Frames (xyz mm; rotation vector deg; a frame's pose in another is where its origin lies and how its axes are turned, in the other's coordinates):
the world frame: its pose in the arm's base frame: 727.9 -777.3 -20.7 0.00 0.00 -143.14
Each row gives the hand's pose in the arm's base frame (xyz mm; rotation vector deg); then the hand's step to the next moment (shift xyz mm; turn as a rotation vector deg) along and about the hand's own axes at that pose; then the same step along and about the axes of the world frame.
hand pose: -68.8 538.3 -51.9 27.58 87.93 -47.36
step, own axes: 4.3 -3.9 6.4 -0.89 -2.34 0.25
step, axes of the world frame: 4.1 6.9 -3.2 2.06 0.42 1.39
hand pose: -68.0 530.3 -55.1 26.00 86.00 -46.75
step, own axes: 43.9 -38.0 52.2 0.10 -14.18 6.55
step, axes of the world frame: 39.7 59.4 -31.4 12.99 7.99 3.37
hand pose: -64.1 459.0 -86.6 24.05 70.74 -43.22
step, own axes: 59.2 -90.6 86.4 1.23 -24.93 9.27
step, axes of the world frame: 79.8 111.2 -20.7 23.25 12.26 4.25
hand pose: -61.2 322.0 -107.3 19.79 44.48 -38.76
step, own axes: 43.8 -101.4 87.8 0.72 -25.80 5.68
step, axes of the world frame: 82.9 112.0 22.3 24.58 9.47 2.17
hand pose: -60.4 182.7 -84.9 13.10 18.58 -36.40
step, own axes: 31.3 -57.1 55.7 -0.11 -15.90 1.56
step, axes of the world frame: 46.2 63.7 33.9 15.30 4.60 -0.26
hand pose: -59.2 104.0 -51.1 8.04 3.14 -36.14
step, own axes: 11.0 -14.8 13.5 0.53 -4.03 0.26
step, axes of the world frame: 11.9 16.3 10.6 3.70 1.68 -0.25
